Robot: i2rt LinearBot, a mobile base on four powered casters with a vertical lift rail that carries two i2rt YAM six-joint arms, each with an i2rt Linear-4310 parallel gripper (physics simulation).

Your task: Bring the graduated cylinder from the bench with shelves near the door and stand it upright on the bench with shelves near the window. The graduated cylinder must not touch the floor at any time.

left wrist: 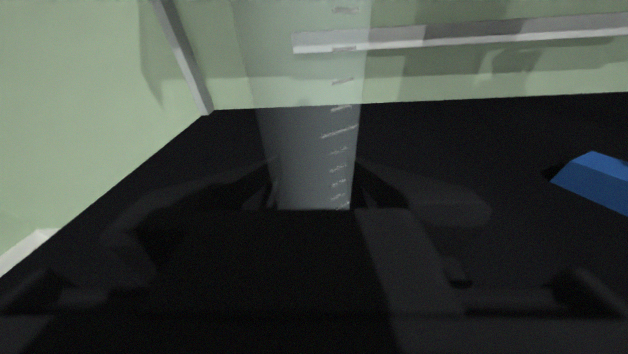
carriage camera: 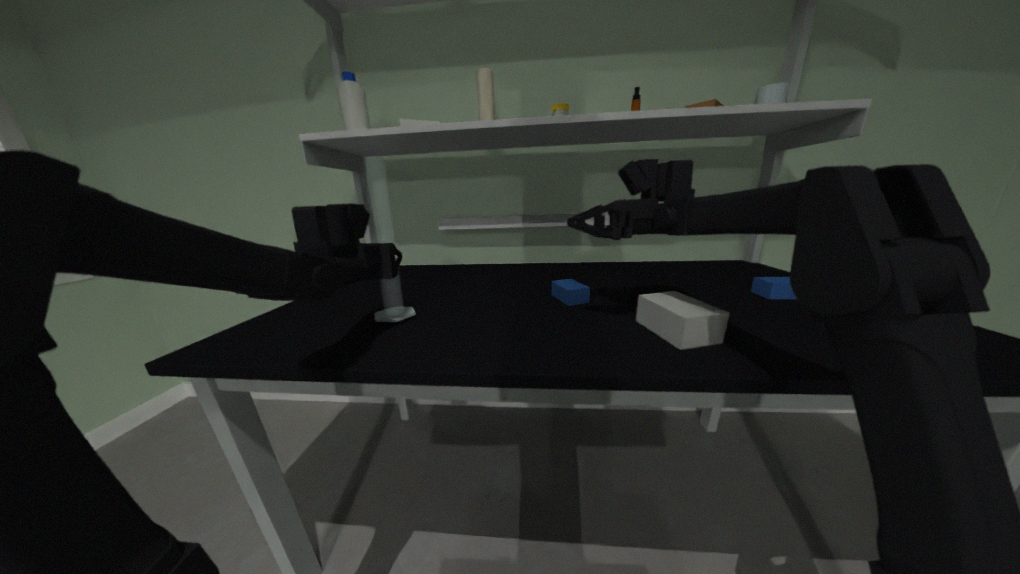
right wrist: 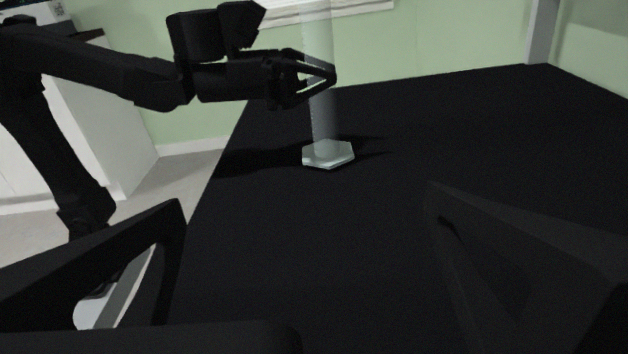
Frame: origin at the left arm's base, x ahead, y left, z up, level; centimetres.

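Seen in the pictures: left gripper, fingertip midpoint: (left wrist: 313, 163) (carriage camera: 392, 255) (right wrist: 336, 73); right gripper, fingertip midpoint: (carriage camera: 571, 222) (right wrist: 303, 203).
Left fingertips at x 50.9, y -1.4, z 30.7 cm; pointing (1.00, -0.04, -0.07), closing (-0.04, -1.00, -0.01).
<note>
Offsets run from my left fingertips to a thing's top centre. "pt": to the spot under its first point. Level surfaces: height alone.
The clear graduated cylinder @(dx -2.1, dy +0.1, dz +20.3 cm) (carriage camera: 383, 207) (left wrist: 310, 125) (right wrist: 325, 120) stands upright at the left part of the black bench top @(dz -14.1 cm) (carriage camera: 499, 342) (left wrist: 450, 130) (right wrist: 300, 240). Its pale hexagonal foot is on the bench top or very close above it; I cannot tell which. My left gripper (carriage camera: 396, 259) (left wrist: 313, 163) (right wrist: 336, 73) is shut on the cylinder's tube, well above the foot. The cylinder's top end is hidden behind the shelf in the carriage view. My right gripper (carriage camera: 574, 221) (right wrist: 303, 203) is open and empty, above the bench to the right of the cylinder.
A blue block @(dx +8.2, dy -41.6, dz -10.1 cm) (carriage camera: 569, 291) (left wrist: 595, 175), a white box @(dx -11.0, dy -58.7, dz -8.3 cm) (carriage camera: 681, 319) and another blue block @(dx +7.8, dy -94.1, dz -10.1 cm) (carriage camera: 773, 287) lie on the bench. The shelf @(dz +29.7 cm) (carriage camera: 570, 129) above holds a blue-capped bottle @(pt dx +31.2, dy +20.0, dz +40.3 cm) (carriage camera: 353, 104) and other items. A shelf upright (left wrist: 185, 60) stands behind the cylinder.
</note>
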